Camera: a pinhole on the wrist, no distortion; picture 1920 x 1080 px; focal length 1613.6 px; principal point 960.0 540.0 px. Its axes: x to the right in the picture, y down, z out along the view. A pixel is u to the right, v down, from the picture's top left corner.
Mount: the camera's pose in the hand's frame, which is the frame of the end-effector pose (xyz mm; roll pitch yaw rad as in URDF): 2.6 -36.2 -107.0 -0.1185 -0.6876 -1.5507
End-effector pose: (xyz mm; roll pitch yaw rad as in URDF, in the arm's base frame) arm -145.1 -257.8 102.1 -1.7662 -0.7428 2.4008
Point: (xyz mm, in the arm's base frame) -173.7 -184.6 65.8
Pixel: 579.4 655.9
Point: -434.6 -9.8 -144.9
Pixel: 165.7 770.3
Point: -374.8 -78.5 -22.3
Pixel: 398.2 960.1
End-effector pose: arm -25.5 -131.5 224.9 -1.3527 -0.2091 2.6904
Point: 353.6 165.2 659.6
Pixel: behind the camera
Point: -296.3 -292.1 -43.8
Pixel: 606.9 747.9
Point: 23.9 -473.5 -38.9
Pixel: outside the picture
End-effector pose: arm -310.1 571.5 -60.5 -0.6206 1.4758 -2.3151
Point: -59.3 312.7 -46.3
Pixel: 844.0 317.7
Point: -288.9 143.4 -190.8
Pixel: 1752.7 873.2
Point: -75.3 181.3 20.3
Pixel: 1123.2 157.8
